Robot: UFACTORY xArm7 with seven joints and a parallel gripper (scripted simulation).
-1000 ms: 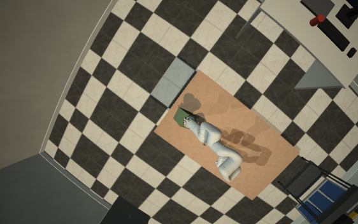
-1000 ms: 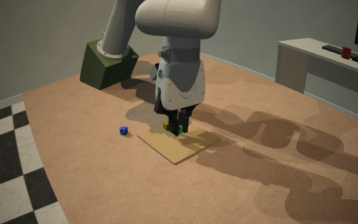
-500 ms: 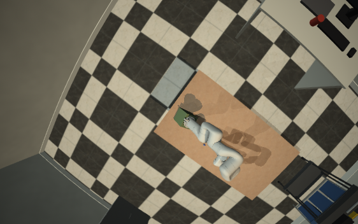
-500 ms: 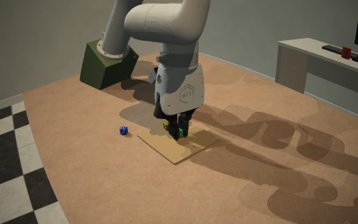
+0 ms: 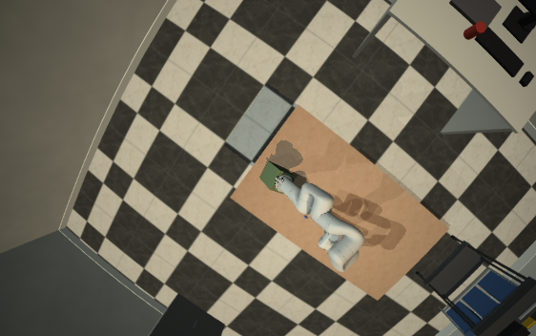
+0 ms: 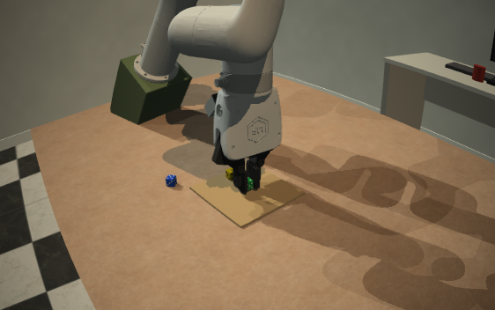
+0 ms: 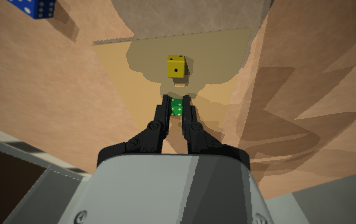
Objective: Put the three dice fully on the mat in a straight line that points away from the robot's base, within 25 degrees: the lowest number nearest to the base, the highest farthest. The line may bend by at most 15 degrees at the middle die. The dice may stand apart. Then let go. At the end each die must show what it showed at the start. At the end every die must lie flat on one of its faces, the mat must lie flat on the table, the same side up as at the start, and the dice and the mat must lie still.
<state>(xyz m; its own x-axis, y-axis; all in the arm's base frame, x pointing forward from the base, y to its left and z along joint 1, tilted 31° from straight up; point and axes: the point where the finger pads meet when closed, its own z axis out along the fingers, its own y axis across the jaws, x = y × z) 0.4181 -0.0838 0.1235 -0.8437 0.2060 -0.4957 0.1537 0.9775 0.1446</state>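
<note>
The green die is 1 cm below my hand. From my hand the other things lie so: tan mat (3 cm below); then blue die (11 cm behind, 8 cm to the right, 2 cm below); then yellow die (5 cm behind, 1 cm to the left, 2 cm below).
</note>
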